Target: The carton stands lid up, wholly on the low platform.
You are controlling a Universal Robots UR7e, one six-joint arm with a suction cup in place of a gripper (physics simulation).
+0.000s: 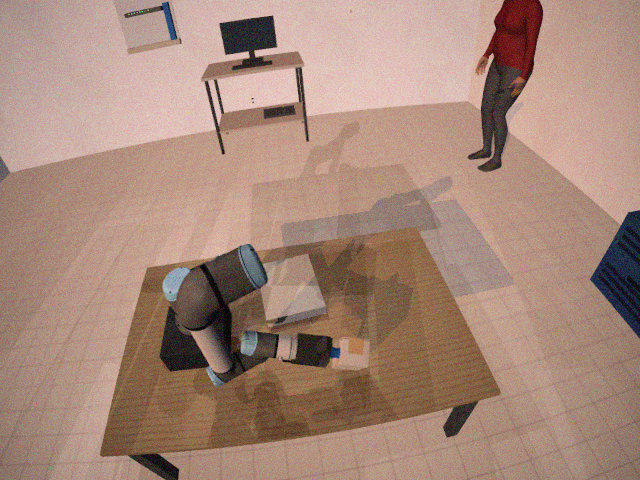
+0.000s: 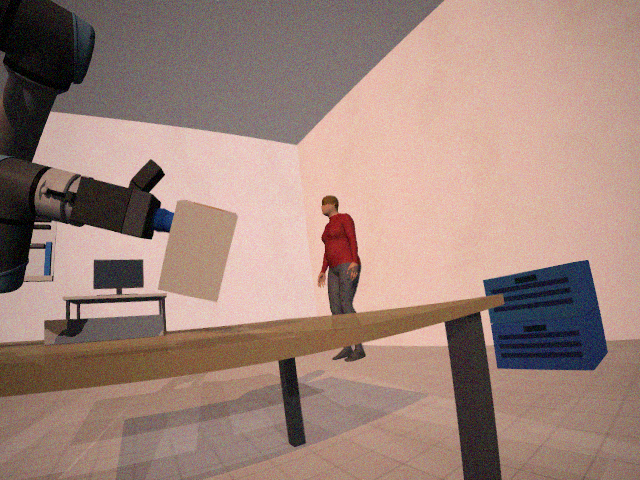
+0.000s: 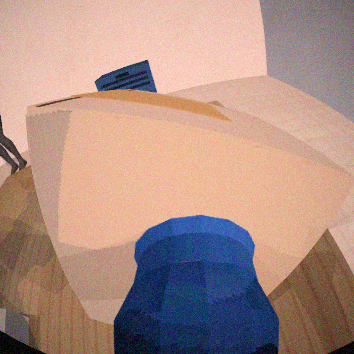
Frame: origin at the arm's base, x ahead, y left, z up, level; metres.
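Seen in the pictures: hand, tool point: (image 1: 342,353) (image 2: 183,226) (image 3: 192,232).
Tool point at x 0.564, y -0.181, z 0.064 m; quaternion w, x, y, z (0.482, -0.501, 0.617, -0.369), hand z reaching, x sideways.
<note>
A point is followed by its place in that frame.
The pale carton (image 1: 357,362) @(x 0.608, y -0.221, z 0.075 m) (image 2: 199,250) @(x 0.587, y -0.208, z 0.020 m) (image 3: 200,165) hangs in the air above the table, tilted. My suction gripper (image 1: 336,352) (image 2: 165,220) (image 3: 195,235) points nearly sideways, a little downward, and its blue cup is on one broad face of the carton, so it is shut on the carton. An orange patch (image 1: 356,345) @(x 0.606, y -0.173, z 0.097 m) (image 3: 160,102) @(x 0.588, y -0.178, z 0.100 m) is on the carton's upward-turned face. I cannot tell for certain which face is the lid. The low platform (image 1: 294,291) @(x 0.363, y 0.187, z -0.056 m) (image 2: 103,329) @(x 0.373, y 0.071, z -0.080 m) is a flat pale block on the table, apart from the carton and nearer the table's back edge.
The wooden table (image 1: 413,361) @(x 0.814, y -0.123, z -0.104 m) (image 2: 258,335) @(x 0.654, y -0.241, z -0.104 m) carries the arm's black base (image 1: 180,346) @(x -0.026, y -0.125, z 0.001 m). A desk with a monitor (image 1: 248,35) (image 2: 118,273) stands at the back wall. A person in red (image 1: 516,38) (image 2: 339,240) stands beyond the table. A blue cabinet (image 1: 622,273) (image 2: 542,315) (image 3: 127,77) is at the right.
</note>
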